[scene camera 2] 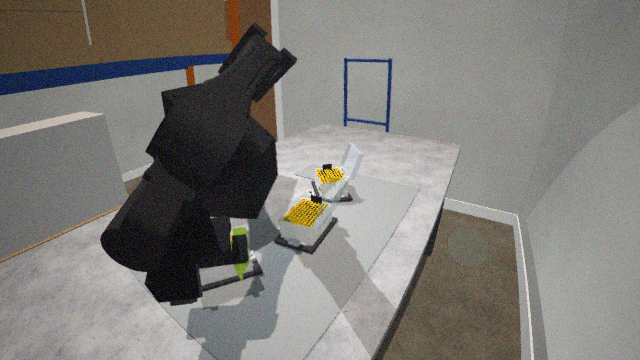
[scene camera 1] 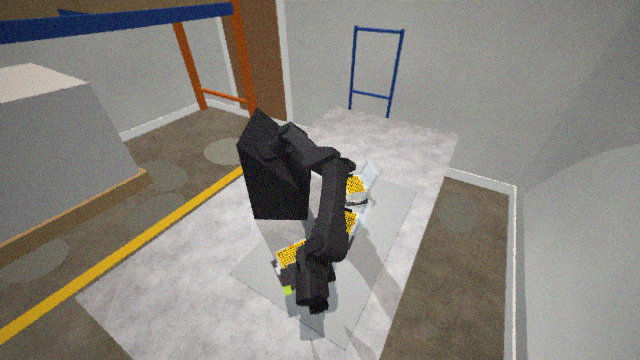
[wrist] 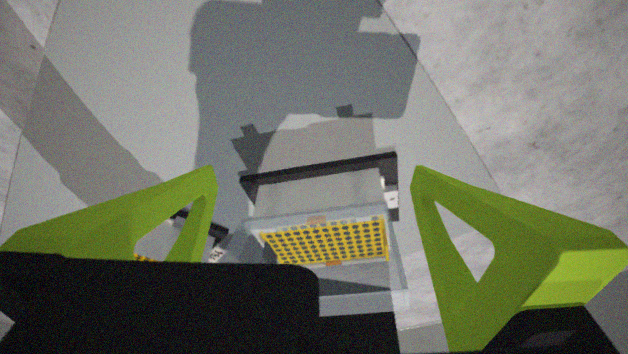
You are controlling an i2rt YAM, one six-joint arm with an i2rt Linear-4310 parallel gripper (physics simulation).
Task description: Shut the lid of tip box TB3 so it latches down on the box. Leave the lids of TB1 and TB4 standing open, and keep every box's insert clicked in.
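Places are measured from the arm's base along level axes (x ahead, y left, z up), in metres.
Where they show: gripper, fingertip midpoint: (scene camera 2: 211, 280) (wrist: 314, 176); arm's base, origin of the base link: (scene camera 1: 273, 149).
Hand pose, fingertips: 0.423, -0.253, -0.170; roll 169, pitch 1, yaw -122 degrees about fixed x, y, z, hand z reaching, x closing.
Things, the pixels of their centre, and the offset from my fingertips, as dx, dy, dz. "*": a spot on its surface instead. Level surfaces: height alone.
- nearest tip box, body centre: (wrist: 327, 228) (scene camera 2: 218, 254) -0.137, +0.071, -0.070
- clear pale lid, surface spot: (wrist: 357, 304) * -0.059, +0.010, +0.040
- middle box, body centre: (wrist: 171, 262) (scene camera 2: 302, 219) (scene camera 1: 340, 224) -0.105, +0.295, -0.070
- far box, body centre: (scene camera 2: 326, 182) (scene camera 1: 350, 188) -0.205, +0.498, -0.070
- grey mat, its level: dz -0.103
- pale mottled table, its level: dz -0.106
The nearest tip box (wrist: 320, 195) (scene camera 2: 227, 280) sits in a dark holder; its yellow insert (wrist: 330, 241) (scene camera 1: 289, 255) lies level. A clear pale lid (wrist: 357, 304) shows around and behind the insert; its exact angle and latch are unclear. My gripper (wrist: 314, 176) is open and empty, its green fingertips apart on either side of this box in the wrist view. The middle box (scene camera 2: 300, 232) has its clear lid (scene camera 2: 341, 194) standing open. The far box (scene camera 2: 328, 187) also has its lid (scene camera 2: 353, 159) (scene camera 1: 369, 172) standing open. Their yellow inserts look seated. Box labels are not readable.
The boxes stand on a grey mat (scene camera 1: 395, 200) (scene camera 2: 390, 200) on a pale mottled table (scene camera 1: 175, 280) (scene camera 2: 425, 165). The black arm (scene camera 1: 332, 210) (scene camera 2: 215, 140) hides part of the nearest box. The middle box is beyond the left finger in the wrist view.
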